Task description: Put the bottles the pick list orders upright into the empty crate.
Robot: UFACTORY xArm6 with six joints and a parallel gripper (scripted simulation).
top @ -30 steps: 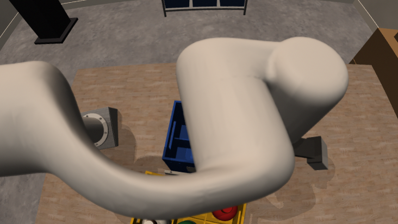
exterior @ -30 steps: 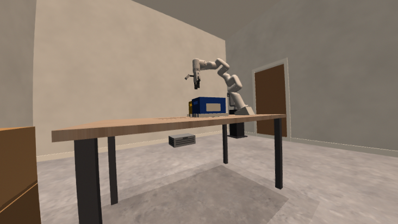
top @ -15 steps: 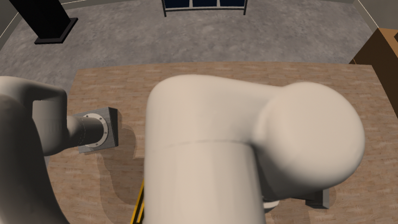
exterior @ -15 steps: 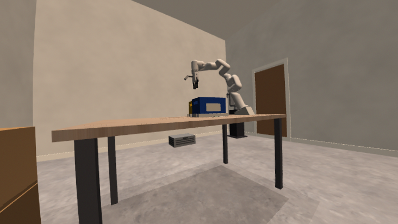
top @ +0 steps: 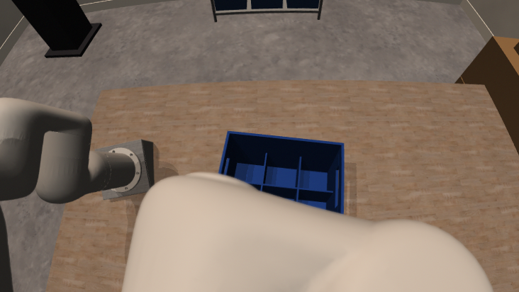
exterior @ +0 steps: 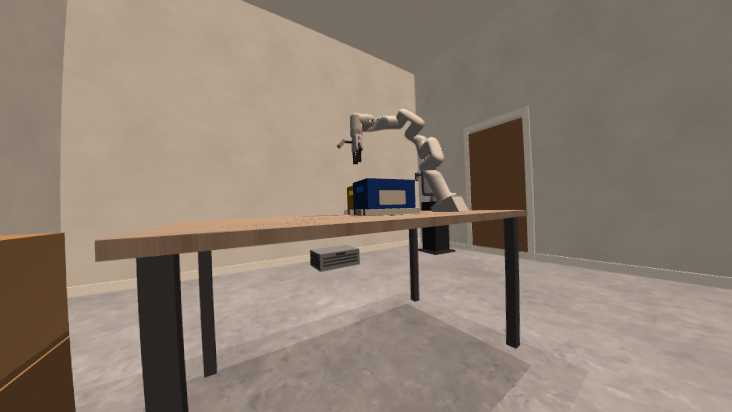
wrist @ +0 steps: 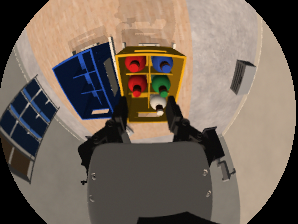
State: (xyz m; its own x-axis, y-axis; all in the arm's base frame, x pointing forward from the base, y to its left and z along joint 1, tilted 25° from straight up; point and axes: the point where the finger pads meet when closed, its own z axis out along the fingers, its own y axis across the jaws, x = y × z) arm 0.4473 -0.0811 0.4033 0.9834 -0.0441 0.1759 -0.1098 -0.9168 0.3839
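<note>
My gripper is now 10 cm past the green-capped bottle, 5 cm to the left of it and 25 cm above it. The rest, counted from my hand: yellow crate 10 cm behind, 25 cm below; red bottle 3 cm to the left, 25 cm below; blue bottle 1 cm behind, 6 cm to the right, 25 cm below.
</note>
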